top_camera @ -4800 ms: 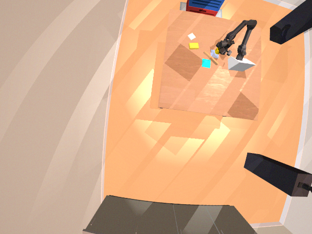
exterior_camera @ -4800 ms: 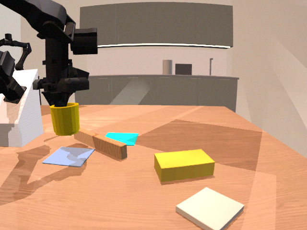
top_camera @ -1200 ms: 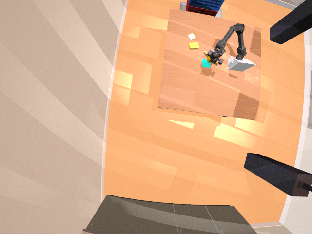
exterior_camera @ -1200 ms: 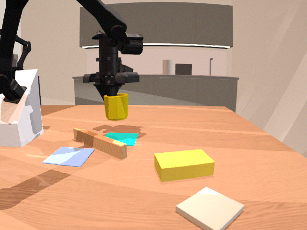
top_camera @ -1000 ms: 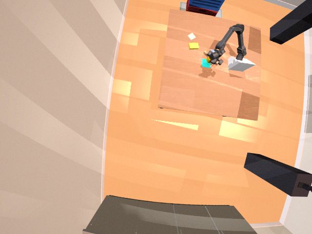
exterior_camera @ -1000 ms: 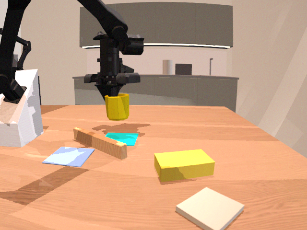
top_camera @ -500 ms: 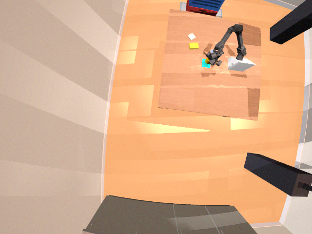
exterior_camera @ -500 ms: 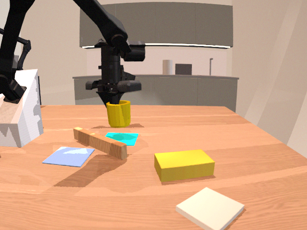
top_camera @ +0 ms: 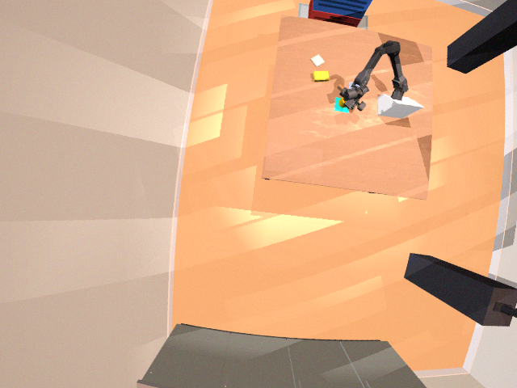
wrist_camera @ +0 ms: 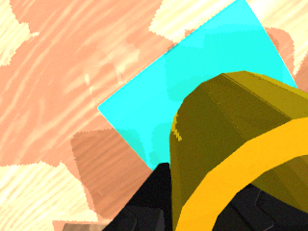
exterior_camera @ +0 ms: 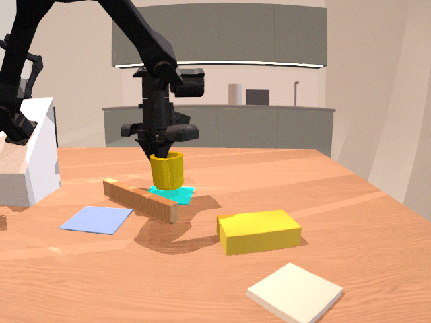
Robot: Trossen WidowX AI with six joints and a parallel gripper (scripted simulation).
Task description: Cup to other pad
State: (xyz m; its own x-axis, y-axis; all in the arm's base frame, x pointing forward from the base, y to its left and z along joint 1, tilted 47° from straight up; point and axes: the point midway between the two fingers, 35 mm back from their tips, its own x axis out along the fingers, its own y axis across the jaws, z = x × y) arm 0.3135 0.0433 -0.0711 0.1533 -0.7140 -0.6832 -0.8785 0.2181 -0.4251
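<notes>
Right now the yellow cup is 2 cm ahead of my gripper tip and 1 cm to the right of it. Round my gripper tip: cyan pad (6 cm below, 2 cm ahead, 1 cm to the right); wooden bar (9 cm to the right, 4 cm below, 2 cm behind); yellow block (21 cm ahead, 19 cm to the right, 4 cm below).
</notes>
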